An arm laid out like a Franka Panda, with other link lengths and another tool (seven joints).
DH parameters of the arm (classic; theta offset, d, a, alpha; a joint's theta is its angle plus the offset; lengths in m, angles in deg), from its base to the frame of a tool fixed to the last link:
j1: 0 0.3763 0 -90
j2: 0 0 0 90
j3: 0 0.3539 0.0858 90
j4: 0 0 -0.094 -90
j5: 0 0.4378 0 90
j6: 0 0 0.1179 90
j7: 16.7 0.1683 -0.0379 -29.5
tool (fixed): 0 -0.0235 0 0
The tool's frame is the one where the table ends.
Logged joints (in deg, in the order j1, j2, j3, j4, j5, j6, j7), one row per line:
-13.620 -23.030 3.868 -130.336 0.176 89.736 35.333
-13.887 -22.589 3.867 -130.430 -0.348 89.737 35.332
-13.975 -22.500 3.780 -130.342 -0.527 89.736 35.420
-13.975 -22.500 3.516 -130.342 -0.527 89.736 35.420
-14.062 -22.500 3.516 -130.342 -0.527 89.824 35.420
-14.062 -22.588 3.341 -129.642 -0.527 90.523 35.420
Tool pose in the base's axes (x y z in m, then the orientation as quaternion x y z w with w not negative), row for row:
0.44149 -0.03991 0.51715 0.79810 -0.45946 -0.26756 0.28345
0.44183 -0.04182 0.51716 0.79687 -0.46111 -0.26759 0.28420
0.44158 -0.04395 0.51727 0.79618 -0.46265 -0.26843 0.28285
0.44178 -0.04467 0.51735 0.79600 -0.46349 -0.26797 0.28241
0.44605 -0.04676 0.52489 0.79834 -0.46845 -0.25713 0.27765
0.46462 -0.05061 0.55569 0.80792 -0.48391 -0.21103 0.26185
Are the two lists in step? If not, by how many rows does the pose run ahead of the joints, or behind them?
The pose runs 1 row ahead of the joints: the pose in row i belongs to the joints in row i + 1.
